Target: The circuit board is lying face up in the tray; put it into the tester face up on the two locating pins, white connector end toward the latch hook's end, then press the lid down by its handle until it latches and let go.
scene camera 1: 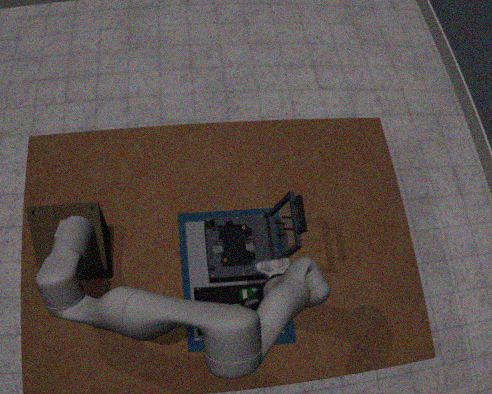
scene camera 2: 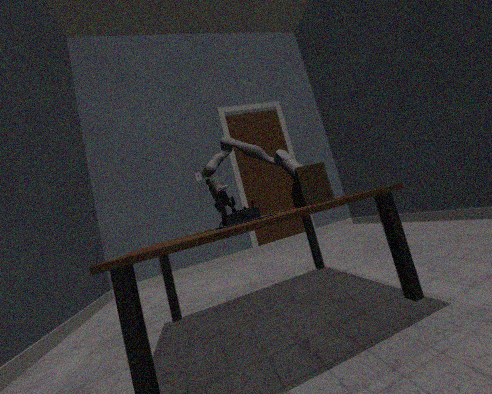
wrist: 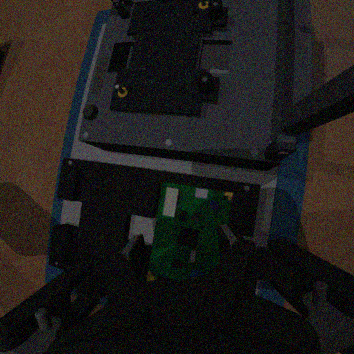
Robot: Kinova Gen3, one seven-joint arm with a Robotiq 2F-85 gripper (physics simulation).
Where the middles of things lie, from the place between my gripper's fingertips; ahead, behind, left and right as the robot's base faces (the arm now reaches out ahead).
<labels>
The pin plate (scene camera 1: 235,253) is 5 cm behind my hand and 16 cm to the left of it. Round my hand: lid (scene camera 1: 285,234): 7 cm ahead, 17 cm to the left, 12 cm above; then green circuit board (wrist: 185,243): 1 cm to the right, 4 cm below.
</labels>
